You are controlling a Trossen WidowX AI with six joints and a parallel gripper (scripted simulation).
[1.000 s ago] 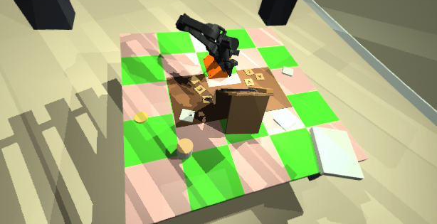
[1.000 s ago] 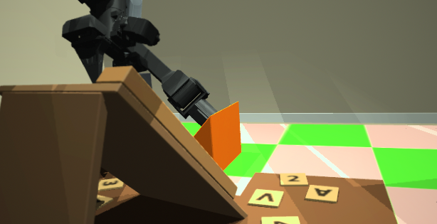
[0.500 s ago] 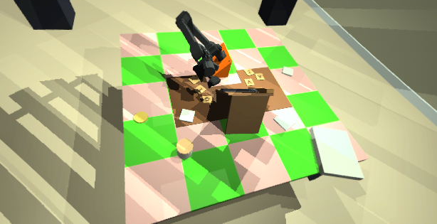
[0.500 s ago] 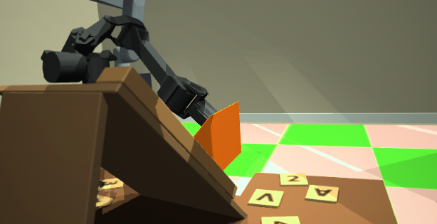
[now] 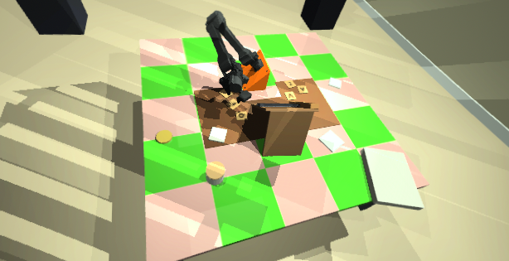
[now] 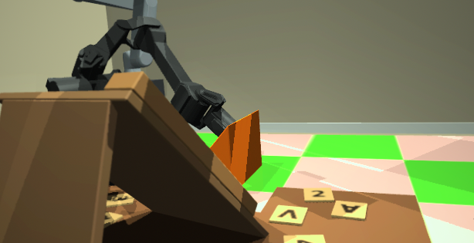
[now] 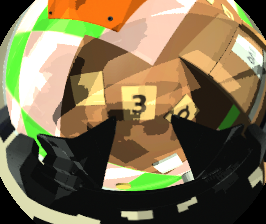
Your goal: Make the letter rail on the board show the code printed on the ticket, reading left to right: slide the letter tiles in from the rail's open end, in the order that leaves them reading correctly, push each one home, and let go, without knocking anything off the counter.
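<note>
The tan tile lies 50 mm below my gripper tip. Also, from my gripper tip: ticket: 210 mm to the left, 100 mm ahead, 30 mm above; white slab: 650 mm to the left, 570 mm ahead, 30 mm below.
</note>
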